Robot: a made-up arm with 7 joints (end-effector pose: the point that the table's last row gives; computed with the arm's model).
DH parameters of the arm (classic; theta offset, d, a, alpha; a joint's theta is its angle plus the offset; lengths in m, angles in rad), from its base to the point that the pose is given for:
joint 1: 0 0.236 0 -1.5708
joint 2: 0 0 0 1.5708
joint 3: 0 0.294 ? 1.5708
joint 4: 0 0 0.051 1.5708
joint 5: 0 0.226 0 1.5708
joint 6: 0 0 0.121 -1.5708
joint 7: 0 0.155 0 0
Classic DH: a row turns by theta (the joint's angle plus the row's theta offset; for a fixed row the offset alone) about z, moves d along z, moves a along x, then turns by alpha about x.
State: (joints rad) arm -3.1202 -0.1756 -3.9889 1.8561 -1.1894 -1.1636 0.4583
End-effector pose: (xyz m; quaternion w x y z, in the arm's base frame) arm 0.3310 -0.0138 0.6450 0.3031 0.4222 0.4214 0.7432
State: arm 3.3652 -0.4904 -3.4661 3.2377 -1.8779 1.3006 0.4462
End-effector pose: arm 0.2342 -0.0311 0.8749 0.6590 0.2869 -0.4164 0.5568
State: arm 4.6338 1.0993 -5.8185 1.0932 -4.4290 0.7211 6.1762
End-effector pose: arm 0.1859 -0.3275 -0.0499 0.5338 0.0304 0.8445 -0.0315
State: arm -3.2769 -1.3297 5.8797 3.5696 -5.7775 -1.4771 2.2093
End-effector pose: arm 0.3566 -0.0450 0.1223 0.0618 -0.9508 -0.3034 -0.0068
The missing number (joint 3, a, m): 0.049
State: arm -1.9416 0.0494 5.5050 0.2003 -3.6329 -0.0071 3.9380
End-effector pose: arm -0.0850 0.0284 0.1459 0.0809 0.0597 -0.9949 0.0105
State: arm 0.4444 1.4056 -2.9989 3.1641 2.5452 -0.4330 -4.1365
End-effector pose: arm 0.4895 0.3194 0.4828 0.7880 -0.4426 0.2299 -0.3609
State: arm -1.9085 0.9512 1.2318 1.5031 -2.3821 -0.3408 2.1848
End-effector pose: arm 0.3118 -0.2947 0.3397 0.2121 -0.6988 0.3704 -0.5741
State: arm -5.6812 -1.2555 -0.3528 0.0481 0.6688 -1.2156 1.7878
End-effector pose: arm 0.0549 -0.2014 0.4677 0.7783 0.0536 0.5530 -0.2926
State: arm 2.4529 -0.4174 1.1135 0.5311 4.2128 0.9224 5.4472
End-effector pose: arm -0.3102 -0.0965 0.2858 0.3123 -0.6822 -0.0118 0.6610
